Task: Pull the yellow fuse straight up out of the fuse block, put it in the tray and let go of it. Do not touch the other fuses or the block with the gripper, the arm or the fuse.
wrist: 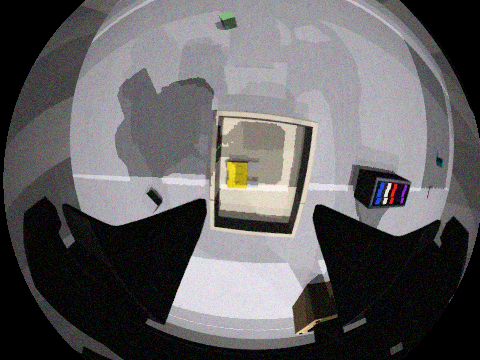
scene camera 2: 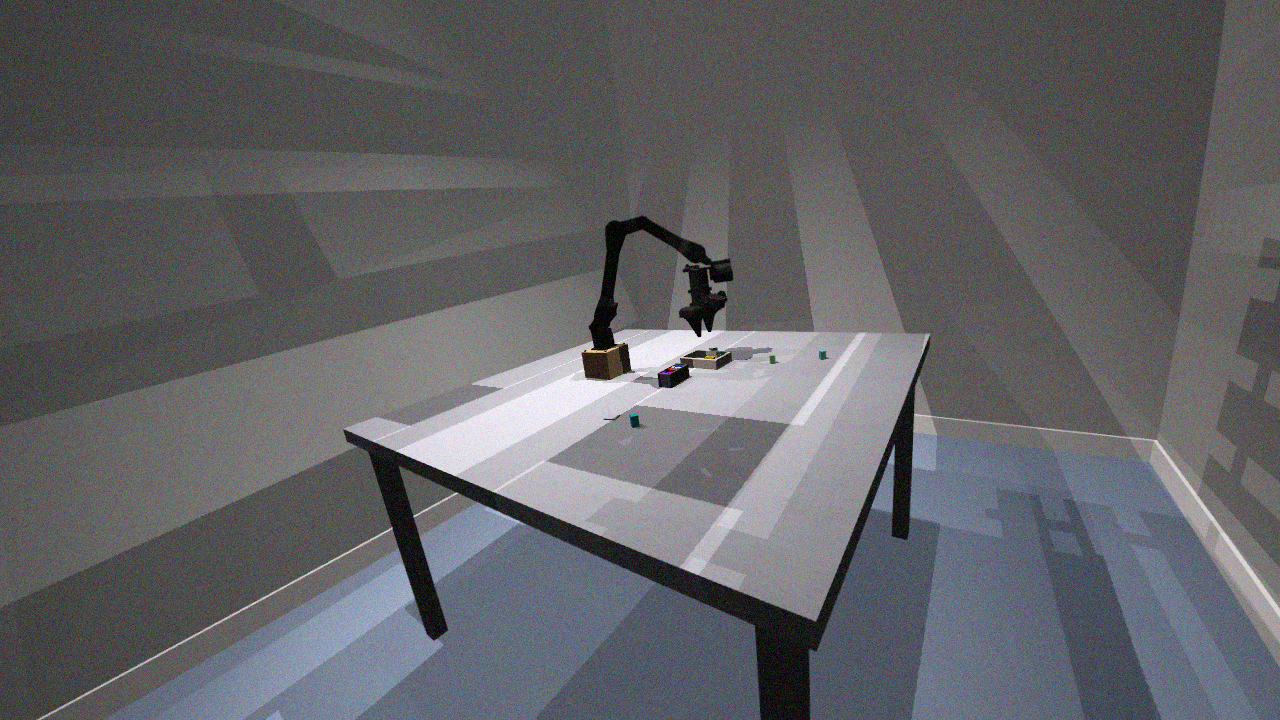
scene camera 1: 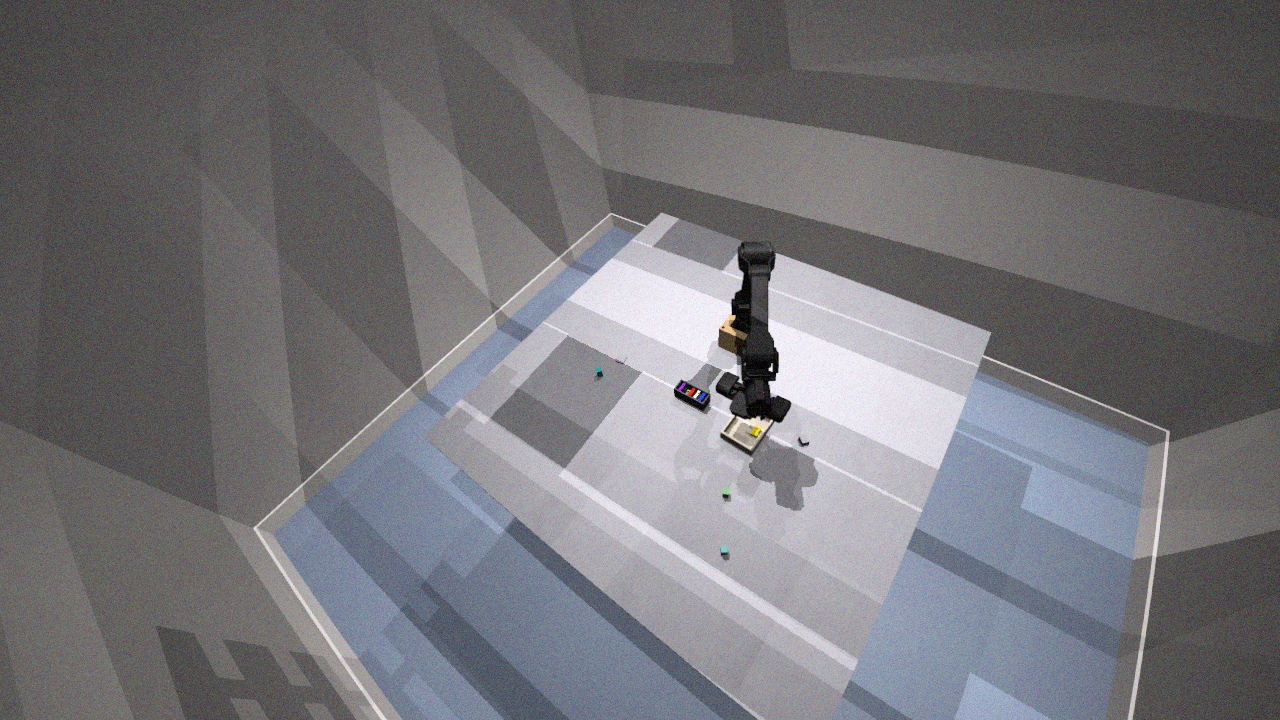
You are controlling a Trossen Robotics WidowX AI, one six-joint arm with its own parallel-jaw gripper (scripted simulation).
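You can see the gripper in the wrist view, and it shows in scene camera 2 as well; on the gripper, (wrist: pixel 152 273) and (scene camera 2: pixel 708 314) are the same spot. The gripper's also there in scene camera 1 (pixel 749 413).
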